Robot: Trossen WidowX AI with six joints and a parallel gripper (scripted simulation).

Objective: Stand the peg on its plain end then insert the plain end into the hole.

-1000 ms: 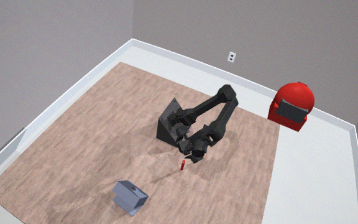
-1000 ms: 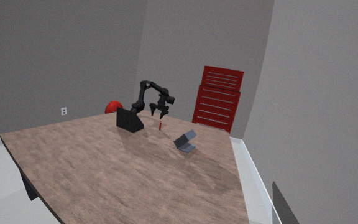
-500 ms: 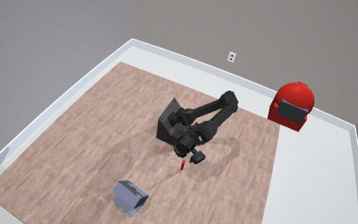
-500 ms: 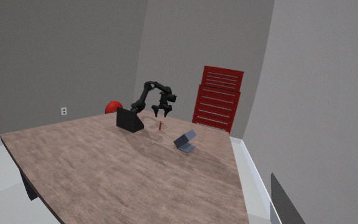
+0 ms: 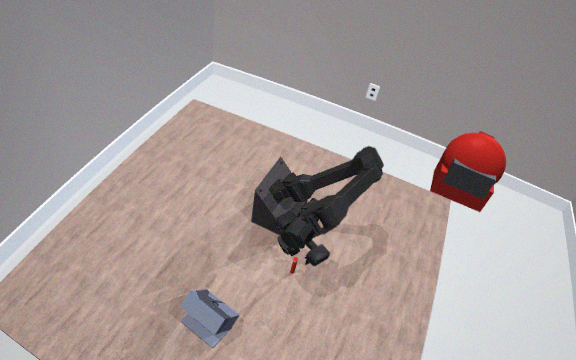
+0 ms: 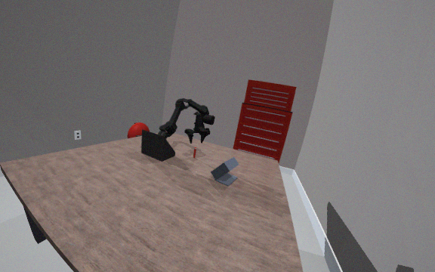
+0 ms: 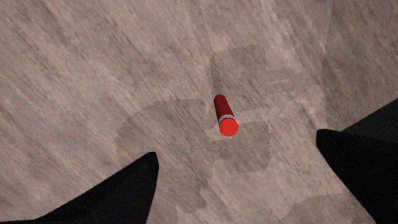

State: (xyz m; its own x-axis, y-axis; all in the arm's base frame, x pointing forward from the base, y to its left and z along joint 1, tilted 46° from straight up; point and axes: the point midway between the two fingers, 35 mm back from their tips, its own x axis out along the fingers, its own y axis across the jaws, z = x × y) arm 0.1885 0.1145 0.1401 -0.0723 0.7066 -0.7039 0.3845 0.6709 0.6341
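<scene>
Right now my gripper tip is 60 mm above the red peg. From my gripper tip the other things lie so: sloped panel (290 mm ahead, 120 mm to the right, 50 mm below).
</scene>
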